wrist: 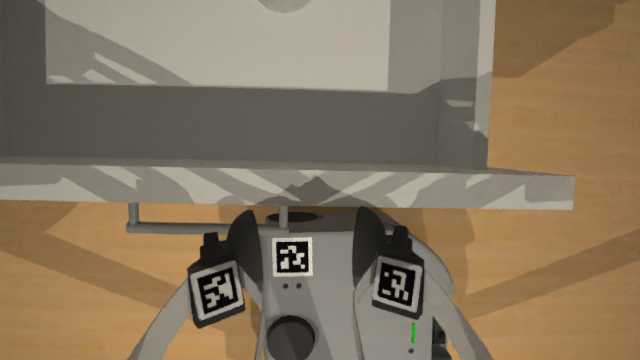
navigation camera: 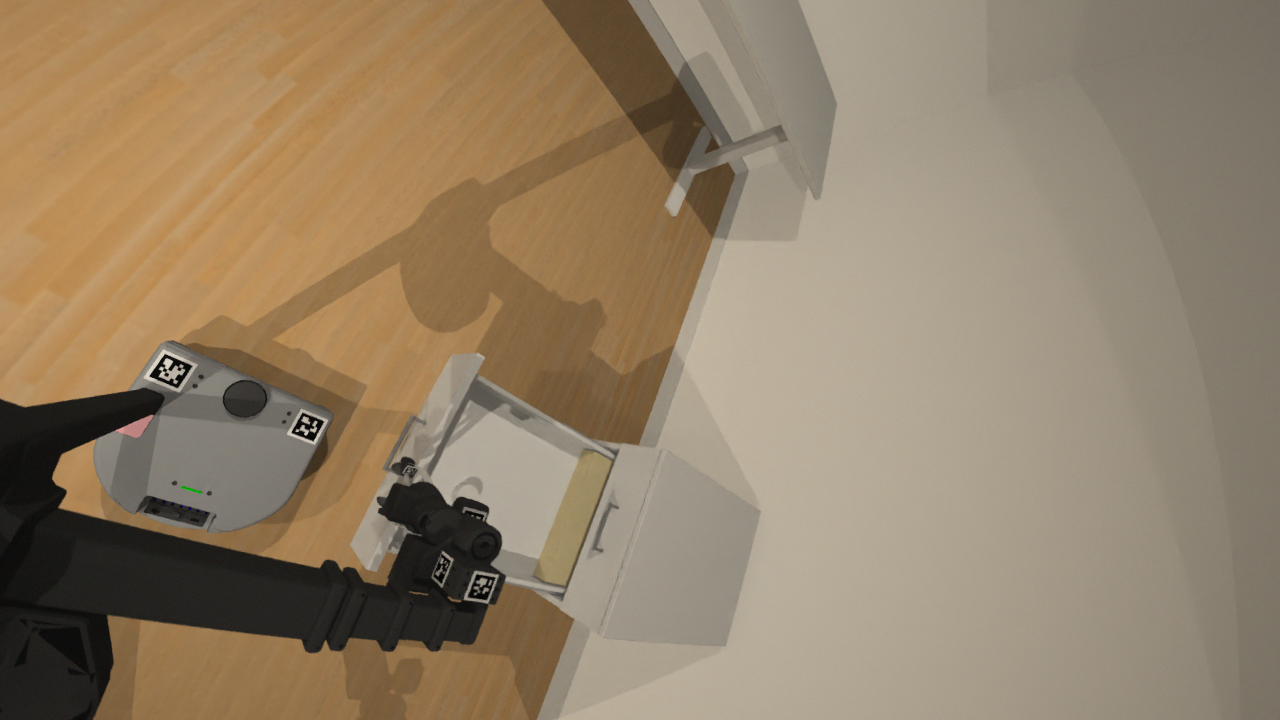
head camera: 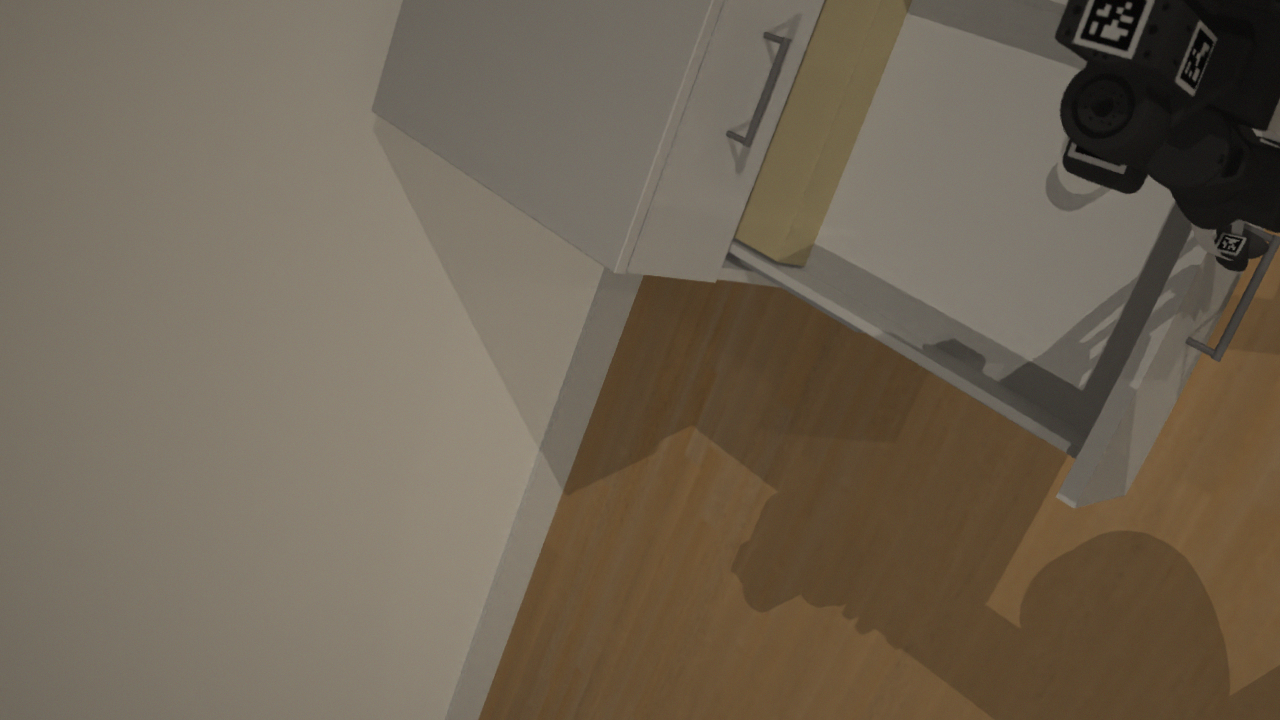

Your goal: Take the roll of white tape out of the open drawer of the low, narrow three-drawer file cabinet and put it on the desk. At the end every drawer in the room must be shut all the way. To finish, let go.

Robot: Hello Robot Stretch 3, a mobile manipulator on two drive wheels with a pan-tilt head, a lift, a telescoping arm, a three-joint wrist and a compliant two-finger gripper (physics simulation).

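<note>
The white file cabinet [head camera: 537,116] [navigation camera: 693,555] stands against the wall. Its top drawer [head camera: 684,192] looks shut; a drawer [head camera: 948,170] [navigation camera: 505,452] [wrist: 225,45] below it stands far out. My gripper [wrist: 307,235] is partly open at the outside of the open drawer's front [wrist: 425,189]. The right end of the grey bar handle [wrist: 175,228] [head camera: 1242,300] lies between the fingertips in the wrist view, and the left fingertip overlaps the bar. The fingers are apart and grip nothing. My wrist hides part of the drawer. The tape roll does not show in these views.
A yellowish panel or block [head camera: 819,134] [navigation camera: 572,519] spans the back of the open drawer. A white desk [navigation camera: 796,80] stands along the wall at the top of the navigation view. My base [navigation camera: 214,456] is on the wood floor [navigation camera: 134,179] in front of the drawer.
</note>
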